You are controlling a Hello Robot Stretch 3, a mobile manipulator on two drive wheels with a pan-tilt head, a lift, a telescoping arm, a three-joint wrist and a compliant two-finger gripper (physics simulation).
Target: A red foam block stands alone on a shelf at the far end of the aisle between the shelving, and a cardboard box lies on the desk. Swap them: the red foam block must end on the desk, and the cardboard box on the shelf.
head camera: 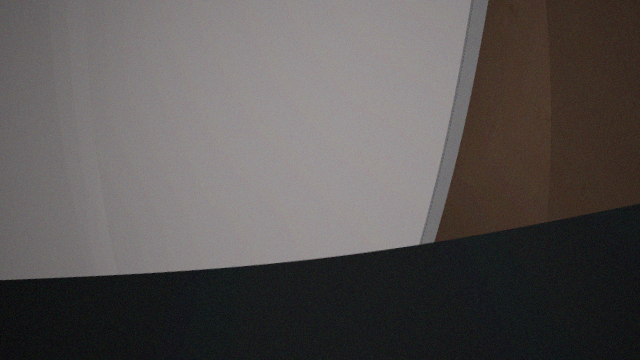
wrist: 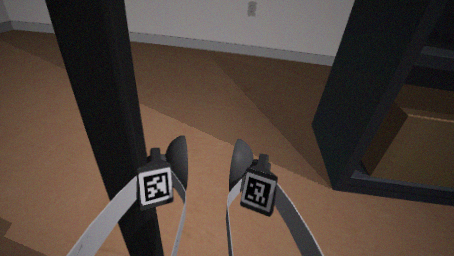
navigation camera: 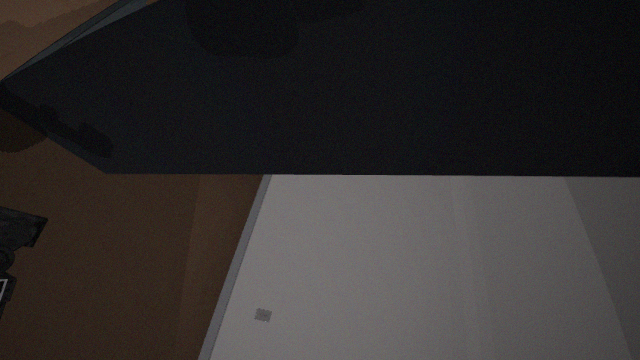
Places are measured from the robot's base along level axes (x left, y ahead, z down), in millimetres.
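Where they show: gripper, between the fingertips: (wrist: 210, 155).
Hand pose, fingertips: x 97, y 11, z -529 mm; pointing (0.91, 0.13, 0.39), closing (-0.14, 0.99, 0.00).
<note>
After its pixels a point has its place.
The red foam block, the desk and the task's cardboard box on the desk do not show in these views. My gripper (wrist: 210, 155) {x 97, y 11, z -529 mm} is open and empty in the wrist view, its two fingertips apart above the brown floor. A dark shelving unit (wrist: 342, 95) {x 684, y 605, z -286 mm} stands to its right, apart from it. A dark shelving panel also fills the lower part of the head view (head camera: 300, 310) {x -484, y 279, z -1179 mm} and the upper part of the navigation view (navigation camera: 350, 110) {x -369, y 311, z -1166 mm}.
A brown box (wrist: 425, 145) {x 409, y 767, z -248 mm} lies on the bottom shelf at right in the wrist view. A black post (wrist: 95, 75) rises close behind the left finger. A pale wall (head camera: 275, 125) {x -1722, y 182, z -922 mm} (navigation camera: 375, 250) {x -1692, y 75, z -1121 mm} (wrist: 210, 20) {x 2182, y 216, z -266 mm} with grey skirting (head camera: 457, 115) {x -1695, y 136, z -57 mm} (navigation camera: 235, 270) {x -1600, y -202, z -64 mm} borders the brown floor.
</note>
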